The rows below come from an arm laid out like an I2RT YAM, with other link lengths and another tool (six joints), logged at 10 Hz.
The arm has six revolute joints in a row. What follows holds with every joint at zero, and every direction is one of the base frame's.
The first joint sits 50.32 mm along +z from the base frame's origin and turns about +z.
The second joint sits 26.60 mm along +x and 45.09 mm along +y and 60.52 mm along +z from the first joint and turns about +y.
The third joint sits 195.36 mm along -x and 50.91 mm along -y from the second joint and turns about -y.
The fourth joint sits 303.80 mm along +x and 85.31 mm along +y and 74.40 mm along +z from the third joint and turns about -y.
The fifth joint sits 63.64 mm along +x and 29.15 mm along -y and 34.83 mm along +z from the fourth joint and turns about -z.
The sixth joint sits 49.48 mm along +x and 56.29 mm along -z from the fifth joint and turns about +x.
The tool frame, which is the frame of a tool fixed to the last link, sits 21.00 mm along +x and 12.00 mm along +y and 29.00 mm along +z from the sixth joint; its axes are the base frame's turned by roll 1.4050, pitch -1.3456 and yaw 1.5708 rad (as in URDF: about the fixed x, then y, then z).
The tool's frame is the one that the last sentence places.
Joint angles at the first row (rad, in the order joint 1, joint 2, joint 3, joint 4, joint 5, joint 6):
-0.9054 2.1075 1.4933 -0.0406 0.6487 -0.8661
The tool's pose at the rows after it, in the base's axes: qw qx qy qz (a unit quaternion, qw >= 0); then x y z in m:
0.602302 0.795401 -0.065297 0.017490 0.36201 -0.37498 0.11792
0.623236 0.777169 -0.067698 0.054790 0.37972 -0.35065 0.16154
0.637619 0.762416 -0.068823 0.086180 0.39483 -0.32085 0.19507
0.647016 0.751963 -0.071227 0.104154 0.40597 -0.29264 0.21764
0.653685 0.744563 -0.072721 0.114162 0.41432 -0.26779 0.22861
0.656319 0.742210 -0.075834 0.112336 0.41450 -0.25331 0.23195
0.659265 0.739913 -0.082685 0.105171 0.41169 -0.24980 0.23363
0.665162 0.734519 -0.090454 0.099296 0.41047 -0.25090 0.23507
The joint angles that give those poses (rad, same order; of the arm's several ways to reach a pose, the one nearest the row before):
-0.8623 2.0110 1.4933 -0.0528 0.6563 -0.8543
-0.8028 1.9190 1.4925 -0.0704 0.6727 -0.8360
-0.7361 1.8401 1.4838 -0.0876 0.7010 -0.8139
-0.6723 1.7847 1.4784 -0.1100 0.7452 -0.7906
-0.6151 1.7481 1.4639 -0.1192 0.7925 -0.7711
-0.5850 1.7165 1.4395 -0.1337 0.8291 -0.7548
-0.5781 1.7008 1.4281 -0.1440 0.8562 -0.7448
-0.5781 1.6997 1.4269 -0.1345 0.8799 -0.7460

